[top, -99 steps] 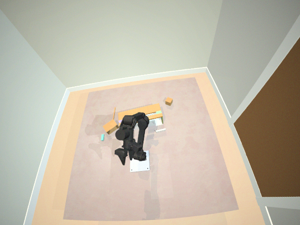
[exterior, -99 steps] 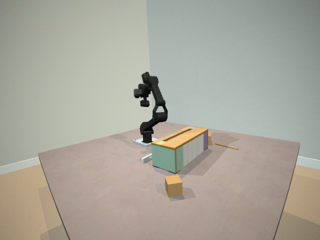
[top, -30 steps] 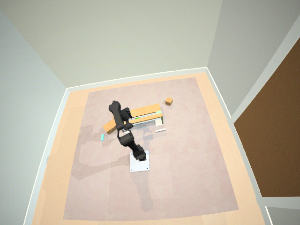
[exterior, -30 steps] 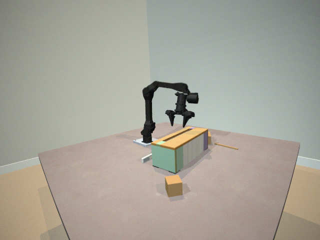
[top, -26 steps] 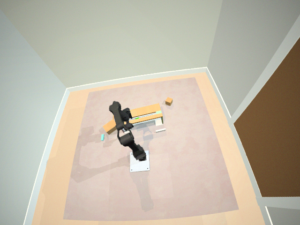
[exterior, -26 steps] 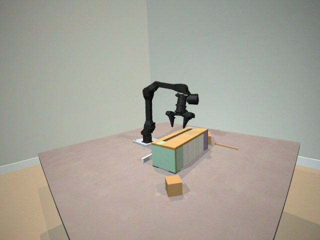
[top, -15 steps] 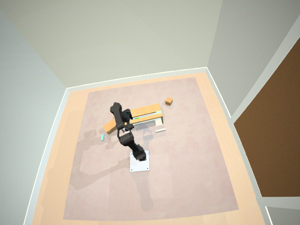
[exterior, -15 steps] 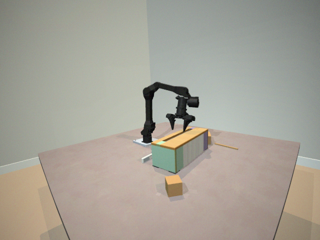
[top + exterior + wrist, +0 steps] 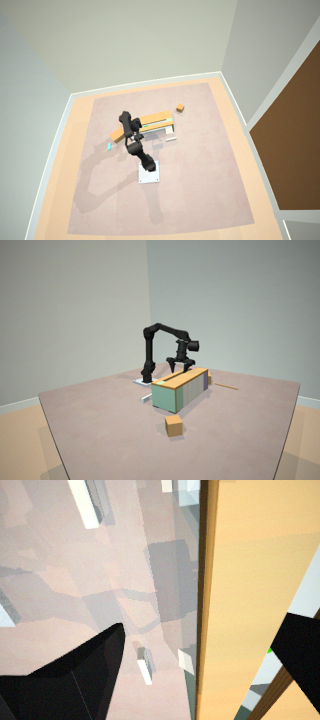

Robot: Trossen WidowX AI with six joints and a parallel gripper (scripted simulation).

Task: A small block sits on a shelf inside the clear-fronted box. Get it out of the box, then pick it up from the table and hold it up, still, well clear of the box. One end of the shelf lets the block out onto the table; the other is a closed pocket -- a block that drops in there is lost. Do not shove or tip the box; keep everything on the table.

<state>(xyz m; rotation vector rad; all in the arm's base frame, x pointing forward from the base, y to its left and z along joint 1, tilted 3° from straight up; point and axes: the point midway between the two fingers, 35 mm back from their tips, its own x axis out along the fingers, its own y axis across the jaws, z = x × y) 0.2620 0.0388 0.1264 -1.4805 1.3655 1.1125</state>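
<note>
My gripper tip is 50 mm short of the green block, 30 mm to the left of it and 20 mm above it. Also, from my gripper tip: thin stick: 220 mm to the left, 220 mm ahead, 100 mm below; then box: 60 mm to the right, 40 mm below, 40 mm ahead; then cyan piece: 330 mm to the left, 100 mm below, 30 mm behind.
</note>
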